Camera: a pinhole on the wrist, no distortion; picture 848 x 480 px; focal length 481.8 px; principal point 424.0 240.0 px. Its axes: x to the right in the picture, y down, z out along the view. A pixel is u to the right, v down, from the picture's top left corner.
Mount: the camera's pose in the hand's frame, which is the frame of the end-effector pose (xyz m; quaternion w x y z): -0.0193 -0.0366 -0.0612 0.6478 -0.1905 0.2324 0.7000
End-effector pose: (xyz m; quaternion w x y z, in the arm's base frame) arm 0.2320 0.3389 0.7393 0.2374 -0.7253 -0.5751 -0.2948
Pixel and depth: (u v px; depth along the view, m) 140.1 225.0 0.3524
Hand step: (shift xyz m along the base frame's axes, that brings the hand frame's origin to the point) 0.0527 0.2518 -0.2304
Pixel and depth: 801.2 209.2 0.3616
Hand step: 0.4026 -0.0476 -0.0600
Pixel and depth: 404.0 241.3 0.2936
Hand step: 0.1456 0.0938 -0.1399
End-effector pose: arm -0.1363 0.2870 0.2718 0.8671 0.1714 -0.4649 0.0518
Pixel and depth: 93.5 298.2 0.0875
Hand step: -0.0389 -0.0481 -0.0036
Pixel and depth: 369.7 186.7 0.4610
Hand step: -0.2872 0.0536 0.2635
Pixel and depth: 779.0 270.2 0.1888
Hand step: -0.0789 0.1700 0.0235
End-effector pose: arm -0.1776 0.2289 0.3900 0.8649 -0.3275 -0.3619 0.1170
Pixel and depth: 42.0 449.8 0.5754
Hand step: -0.6358 0.1691 0.3072
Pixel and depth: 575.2 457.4 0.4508
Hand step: -0.3155 0.2688 -0.2051
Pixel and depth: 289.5 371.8 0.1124
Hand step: -0.0667 0.0059 0.0027
